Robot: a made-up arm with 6 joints. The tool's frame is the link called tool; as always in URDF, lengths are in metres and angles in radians. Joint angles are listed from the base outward.
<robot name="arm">
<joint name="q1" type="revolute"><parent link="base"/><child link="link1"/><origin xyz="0.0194 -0.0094 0.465" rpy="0 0 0"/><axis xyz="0 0 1"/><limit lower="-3.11" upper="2.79"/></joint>
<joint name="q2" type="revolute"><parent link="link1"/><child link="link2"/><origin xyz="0.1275 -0.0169 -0.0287" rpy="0 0 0"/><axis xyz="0 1 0"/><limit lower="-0.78" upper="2.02"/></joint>
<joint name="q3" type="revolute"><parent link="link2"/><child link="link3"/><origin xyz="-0.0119 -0.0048 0.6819" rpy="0 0 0"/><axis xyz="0 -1 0"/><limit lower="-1.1" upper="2.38"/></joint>
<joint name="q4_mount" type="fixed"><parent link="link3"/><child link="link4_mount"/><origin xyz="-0.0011 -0.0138 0.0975" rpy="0 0 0"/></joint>
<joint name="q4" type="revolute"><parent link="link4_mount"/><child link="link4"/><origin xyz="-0.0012 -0.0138 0.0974" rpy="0 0 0"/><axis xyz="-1 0 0"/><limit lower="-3.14" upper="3.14"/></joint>
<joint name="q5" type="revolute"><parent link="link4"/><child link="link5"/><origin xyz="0.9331 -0.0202 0.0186" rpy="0 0 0"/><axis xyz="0 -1 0"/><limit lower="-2.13" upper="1.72"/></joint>
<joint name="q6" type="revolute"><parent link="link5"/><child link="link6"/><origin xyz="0.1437 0.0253 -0.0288" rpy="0 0 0"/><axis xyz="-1 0 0"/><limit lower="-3.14" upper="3.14"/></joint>
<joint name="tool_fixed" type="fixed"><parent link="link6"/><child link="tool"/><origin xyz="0.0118 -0.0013 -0.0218" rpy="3.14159 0 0"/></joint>
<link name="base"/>
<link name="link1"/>
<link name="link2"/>
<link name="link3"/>
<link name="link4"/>
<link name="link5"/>
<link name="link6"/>
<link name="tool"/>
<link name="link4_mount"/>
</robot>
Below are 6 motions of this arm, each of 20 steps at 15 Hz.
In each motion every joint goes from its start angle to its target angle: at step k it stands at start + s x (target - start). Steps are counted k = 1, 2, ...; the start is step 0. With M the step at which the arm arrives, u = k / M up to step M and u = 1 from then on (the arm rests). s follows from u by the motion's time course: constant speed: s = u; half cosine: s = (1 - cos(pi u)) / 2; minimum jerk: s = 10 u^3 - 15 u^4 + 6 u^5.
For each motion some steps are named. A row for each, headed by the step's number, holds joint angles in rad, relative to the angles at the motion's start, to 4 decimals.
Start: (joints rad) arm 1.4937 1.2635 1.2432 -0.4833 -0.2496 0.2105
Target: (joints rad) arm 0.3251 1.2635 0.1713 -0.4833 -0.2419 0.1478
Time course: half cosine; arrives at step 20
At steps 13, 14, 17, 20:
13: -0.8496 0.0000 -0.7793 0.0000 0.0056 -0.0456
14: -0.9277 0.0000 -0.8510 0.0000 0.0061 -0.0498
17: -1.1049 0.0000 -1.0135 0.0000 0.0073 -0.0593
20: -1.1686 0.0000 -1.0719 0.0000 0.0077 -0.0627

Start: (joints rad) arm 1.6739 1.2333 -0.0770 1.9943 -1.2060 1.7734
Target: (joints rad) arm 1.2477 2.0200 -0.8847 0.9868 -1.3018 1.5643
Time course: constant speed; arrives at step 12
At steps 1, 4, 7, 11, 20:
1: -0.0355 0.0656 -0.0673 -0.0840 -0.0080 -0.0174
4: -0.1421 0.2622 -0.2692 -0.3358 -0.0319 -0.0697
7: -0.2486 0.4589 -0.4712 -0.5877 -0.0559 -0.1220
11: -0.3907 0.7211 -0.7404 -0.9235 -0.0878 -0.1917
20: -0.4262 0.7867 -0.8077 -1.0075 -0.0958 -0.2091

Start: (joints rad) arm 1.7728 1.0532 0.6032 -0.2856 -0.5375 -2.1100
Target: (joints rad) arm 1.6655 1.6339 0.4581 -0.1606 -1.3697 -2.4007
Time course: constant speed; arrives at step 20
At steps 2, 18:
2: -0.0107 0.0581 -0.0145 0.0125 -0.0832 -0.0291
18: -0.0966 0.5226 -0.1306 0.1125 -0.7490 -0.2616

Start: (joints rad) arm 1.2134 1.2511 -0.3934 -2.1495 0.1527 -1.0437
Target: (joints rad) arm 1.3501 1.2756 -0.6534 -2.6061 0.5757 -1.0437
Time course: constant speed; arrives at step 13
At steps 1, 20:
1: 0.0105 0.0019 -0.0200 -0.0351 0.0325 0.0000
20: 0.1367 0.0245 -0.2600 -0.4566 0.4230 0.0000

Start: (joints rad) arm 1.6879 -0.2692 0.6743 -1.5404 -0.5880 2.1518
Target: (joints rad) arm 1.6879 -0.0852 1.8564 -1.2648 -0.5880 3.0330
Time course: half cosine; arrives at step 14
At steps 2, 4, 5, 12, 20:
2: 0.0000 0.0091 0.0585 0.0136 0.0000 0.0436
4: 0.0000 0.0346 0.2225 0.0519 0.0000 0.1659
5: 0.0000 0.0521 0.3346 0.0780 0.0000 0.2494
12: 0.0000 0.1749 1.1236 0.2620 0.0000 0.8376
20: 0.0000 0.1840 1.1821 0.2756 0.0000 0.8812

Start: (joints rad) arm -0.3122 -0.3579 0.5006 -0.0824 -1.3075 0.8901
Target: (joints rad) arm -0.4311 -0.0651 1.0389 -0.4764 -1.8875 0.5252
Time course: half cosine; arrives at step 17
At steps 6, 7, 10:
6: -0.0330 0.0811 0.1492 -0.1092 -0.1607 -0.1011
7: -0.0432 0.1063 0.1955 -0.1431 -0.2106 -0.1325
10: -0.0757 0.1865 0.3428 -0.2509 -0.3694 -0.2324

